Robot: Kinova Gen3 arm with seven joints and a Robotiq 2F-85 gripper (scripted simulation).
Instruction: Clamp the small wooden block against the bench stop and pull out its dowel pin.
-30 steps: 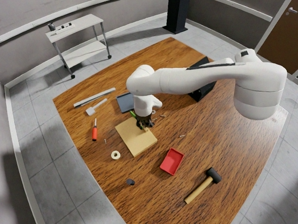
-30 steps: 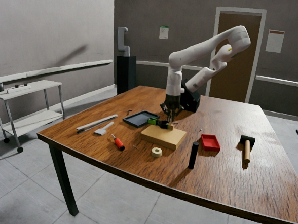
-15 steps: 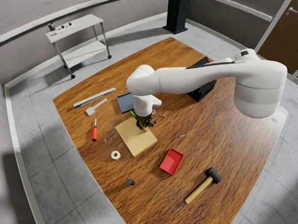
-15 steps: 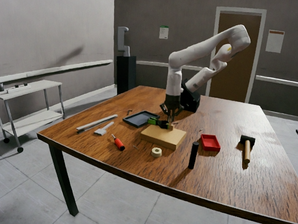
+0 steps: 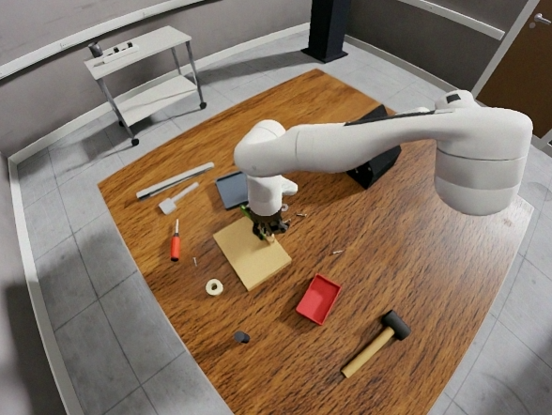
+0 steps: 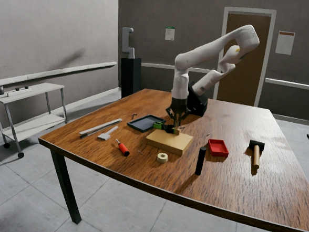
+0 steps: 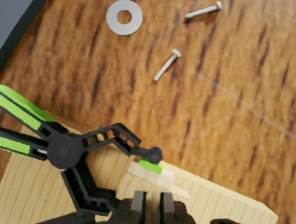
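Now: the pale dowel pin 2 cm below my hand. The rest, counted from my hand: wooden block (5 cm below); then bench board (5 cm ahead, 1 cm to the right, 7 cm below); then red bin (23 cm to the left, 8 cm below).
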